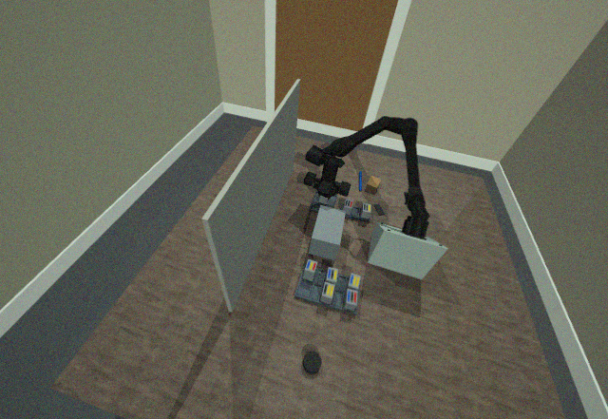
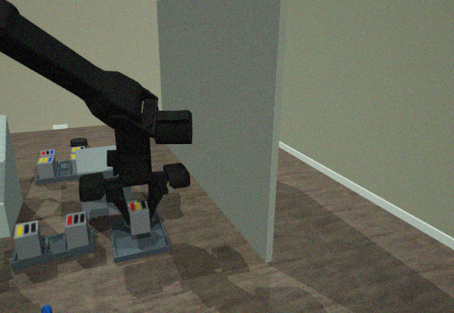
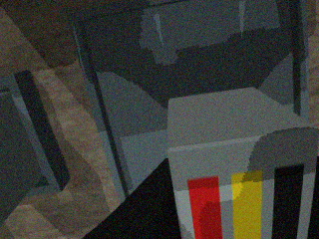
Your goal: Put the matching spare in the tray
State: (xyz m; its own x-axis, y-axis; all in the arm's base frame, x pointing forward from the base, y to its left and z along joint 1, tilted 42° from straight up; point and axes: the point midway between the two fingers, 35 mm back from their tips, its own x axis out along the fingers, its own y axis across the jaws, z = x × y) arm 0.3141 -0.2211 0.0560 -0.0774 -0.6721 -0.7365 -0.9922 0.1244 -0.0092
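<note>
Now: the grey spare block 2 cm above my gripper tip. Also, from my gripper tip: small rack (14 cm behind, 2 cm to the left, 2 cm below); grey tray (3 cm below); grey mounted unit (20 cm to the left, 4 cm behind, 2 cm above).
</note>
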